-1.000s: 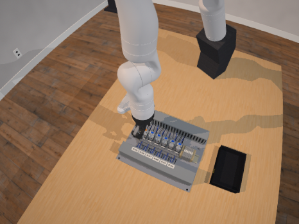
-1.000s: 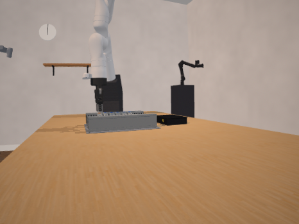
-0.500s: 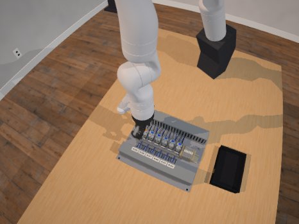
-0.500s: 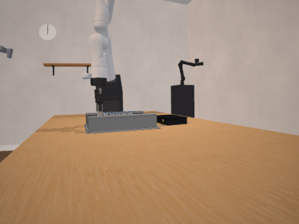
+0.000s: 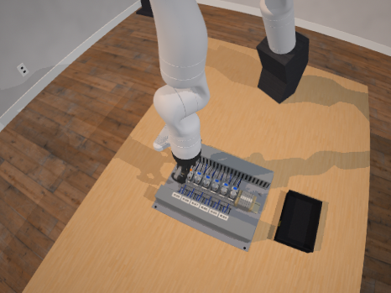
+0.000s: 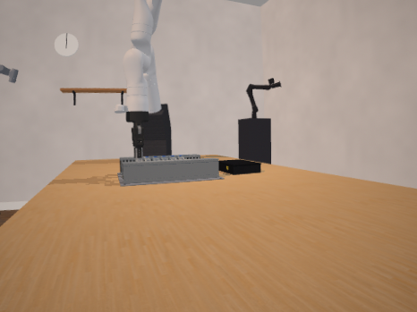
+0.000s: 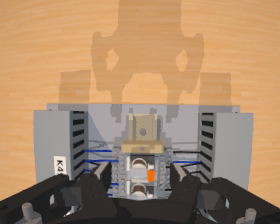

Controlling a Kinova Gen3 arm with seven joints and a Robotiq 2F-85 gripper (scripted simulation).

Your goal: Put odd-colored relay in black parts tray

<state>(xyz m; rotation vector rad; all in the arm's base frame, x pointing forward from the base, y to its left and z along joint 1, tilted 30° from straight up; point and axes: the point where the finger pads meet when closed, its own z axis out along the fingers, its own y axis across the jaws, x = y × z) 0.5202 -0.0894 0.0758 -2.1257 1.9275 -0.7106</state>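
Right now the relay is 30 mm below my hand. Also, from my hand: black parts tray 30 mm behind, 370 mm to the left, 60 mm below.
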